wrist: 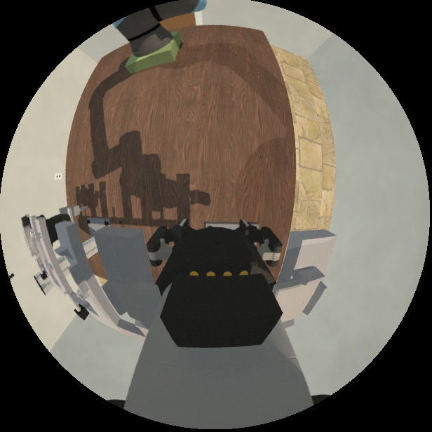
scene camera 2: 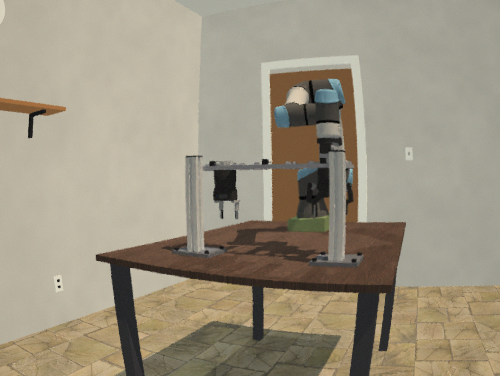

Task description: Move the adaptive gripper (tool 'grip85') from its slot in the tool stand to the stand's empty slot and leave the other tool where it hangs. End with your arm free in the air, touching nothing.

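Seen in the pictures: arm's base, origin of the base link: (scene camera 2: 312, 216).
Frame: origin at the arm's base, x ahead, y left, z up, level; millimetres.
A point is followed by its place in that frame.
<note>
The adaptive gripper (scene camera 2: 331, 197) (wrist: 215, 225) hangs at the right end of the tool stand's rail (scene camera 2: 245, 167) @(x 698, y -127, z 212 mm), partly behind the right post in the scene view. Its two black fingers stand apart, with nothing seen between them. The arm's wrist (scene camera 2: 329, 132) @(x 681, y 129, z 314 mm) is straight above it and down against its top; a row of gold contacts shows at the joint in the wrist view. Whether it is locked on cannot be seen. Grey slot holders (wrist: 120, 255) (wrist: 310, 255) flank the tool. The 50 mm gripper (scene camera 2: 225, 185) hangs at the rail's left end. The empty slot lies between the two tools.
Two light posts (scene camera 2: 194, 205) @(x 711, y -291, z 98 mm) (scene camera 2: 337, 210) @(x 779, y 153, z 90 mm) on dark foot plates carry the rail at the front of the brown table (scene camera 2: 280, 277) @(x 932, y 23, z -63 mm) (wrist: 200, 115). The arm's green base block (scene camera 2: 307, 224) @(x 92, y -14, z -29 mm) (wrist: 155, 57) stands at the back. A wall shelf (scene camera 2: 35, 106) is far left.
</note>
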